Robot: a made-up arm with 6 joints. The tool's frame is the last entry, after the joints.
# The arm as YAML. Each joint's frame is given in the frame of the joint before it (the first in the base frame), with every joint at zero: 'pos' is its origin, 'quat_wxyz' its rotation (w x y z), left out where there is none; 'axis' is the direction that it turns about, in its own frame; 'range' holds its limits. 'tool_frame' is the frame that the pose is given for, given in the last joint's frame.
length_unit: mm
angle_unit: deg
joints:
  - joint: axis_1
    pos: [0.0, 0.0, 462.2]
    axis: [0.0, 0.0, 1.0]
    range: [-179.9, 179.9]
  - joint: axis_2
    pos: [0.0, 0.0, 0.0]
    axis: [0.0, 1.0, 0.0]
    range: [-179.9, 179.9]
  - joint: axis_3
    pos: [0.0, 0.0, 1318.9]
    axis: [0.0, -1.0, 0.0]
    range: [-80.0, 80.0]
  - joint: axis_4
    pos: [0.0, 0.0, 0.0]
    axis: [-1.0, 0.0, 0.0]
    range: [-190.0, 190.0]
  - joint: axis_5
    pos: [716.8, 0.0, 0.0]
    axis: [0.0, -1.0, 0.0]
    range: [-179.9, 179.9]
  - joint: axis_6
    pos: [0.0, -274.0, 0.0]
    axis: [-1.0, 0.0, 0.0]
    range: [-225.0, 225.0]
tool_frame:
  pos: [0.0, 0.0, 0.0]
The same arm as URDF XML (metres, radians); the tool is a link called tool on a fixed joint. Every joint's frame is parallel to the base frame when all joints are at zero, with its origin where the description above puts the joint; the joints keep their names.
<robot name="arm">
<joint name="tool_joint" type="fixed"><parent link="link6"/><child link="tool"/><origin xyz="0 0 0"/></joint>
<joint name="axis_6" type="revolute"><parent link="link5"/><child link="link6"/><origin xyz="0 -0.274 0"/><axis xyz="-1 0 0"/><limit lower="-3.927" upper="3.927"/></joint>
<joint name="axis_5" type="revolute"><parent link="link4"/><child link="link5"/><origin xyz="0.7168 0 0"/><axis xyz="0 -1 0"/><limit lower="-3.1398" upper="3.1398"/></joint>
<joint name="axis_4" type="revolute"><parent link="link3"/><child link="link4"/><origin xyz="0 0 0"/><axis xyz="-1 0 0"/><limit lower="-3.3161" upper="3.3161"/></joint>
<joint name="axis_3" type="revolute"><parent link="link2"/><child link="link3"/><origin xyz="0 0 1.3189"/><axis xyz="0 -1 0"/><limit lower="-1.3963" upper="1.3963"/></joint>
<joint name="axis_2" type="revolute"><parent link="link1"/><child link="link2"/><origin xyz="0 0 0"/><axis xyz="0 1 0"/><limit lower="-3.1398" upper="3.1398"/></joint>
<joint name="axis_1" type="revolute"><parent link="base_link"/><child link="link1"/><origin xyz="0 0 0.4622"/><axis xyz="0 0 1"/><limit lower="-3.1398" upper="3.1398"/></joint>
<link name="base_link"/>
<link name="link1"/>
<link name="link2"/>
<link name="link3"/>
<link name="link4"/>
<link name="link5"/>
<link name="link6"/>
<link name="tool"/>
</robot>

